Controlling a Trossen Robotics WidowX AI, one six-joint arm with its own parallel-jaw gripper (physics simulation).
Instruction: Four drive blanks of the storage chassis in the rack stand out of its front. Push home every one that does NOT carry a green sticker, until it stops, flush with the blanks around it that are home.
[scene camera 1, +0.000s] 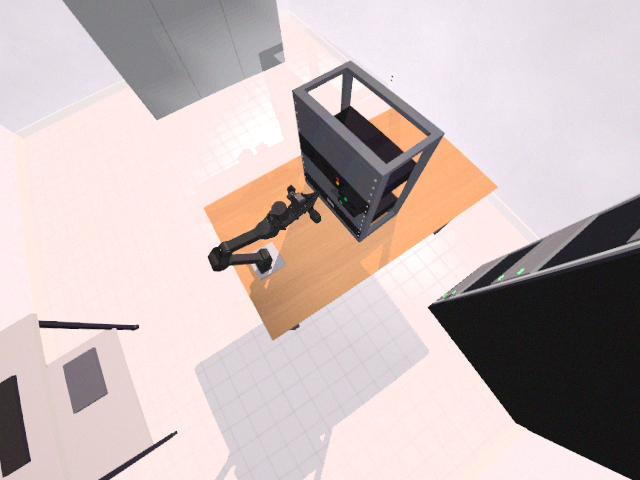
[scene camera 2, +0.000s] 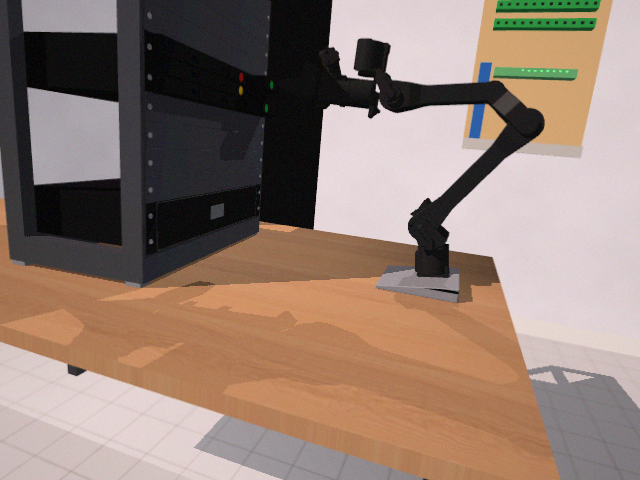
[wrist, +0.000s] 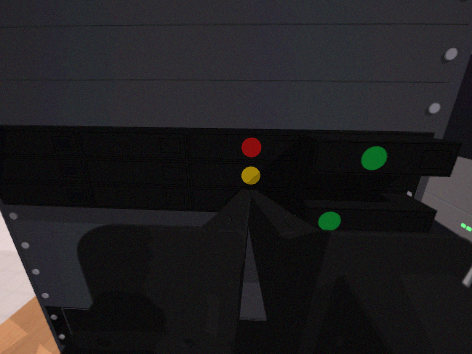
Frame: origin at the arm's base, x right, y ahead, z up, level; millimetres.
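Seen in the pictures: gripper, fingertip midpoint: (scene camera 1: 319, 191) (scene camera 2: 279, 84) (wrist: 247, 197); arm's base at its link origin: (scene camera 1: 264, 266) (scene camera 2: 433, 272).
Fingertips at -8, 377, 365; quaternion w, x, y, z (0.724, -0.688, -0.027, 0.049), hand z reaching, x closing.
Observation:
Pixels of each thing's top centre, then the offset from my fingertips to it, as dx, dy, dz. "pt": a spot on its surface instead. Level surfaces: height alone.
- yellow sticker at its top centre: (wrist: 251, 166) (scene camera 2: 241, 86) +0, +91, -8
- lower black unit with a light label, surface spot: (scene camera 2: 217, 210) pt -64, +103, -283
- wooden table at its surface level: dz -386
The rack (scene camera 1: 385, 166) (scene camera 2: 131, 155) holds the black storage chassis. In its front, the blank with a red sticker (wrist: 251, 147) (scene camera 2: 241, 76) (scene camera 1: 337, 179) and the blank below it with a yellow sticker (wrist: 250, 175) (scene camera 2: 240, 90) look flush with the blanks around them. To their right, an upper blank with a green sticker (wrist: 374, 158) (scene camera 2: 271, 84) and a lower blank with a green sticker (wrist: 329, 220) (scene camera 2: 266, 107) stand well out. My gripper (wrist: 247, 197) (scene camera 1: 316, 194) is shut and empty, its tips in front of the chassis, just below the yellow sticker in the wrist view.
Plain grey panels (wrist: 225, 55) lie above the chassis. A lower black unit with a light label (scene camera 2: 217, 210) sits near the rack's foot. The rack and the arm's base plate (scene camera 2: 398, 279) stand on the wooden table (scene camera 1: 320, 268) (scene camera 2: 310, 361). A large black cabinet (scene camera 1: 542, 351) stands beyond the table.

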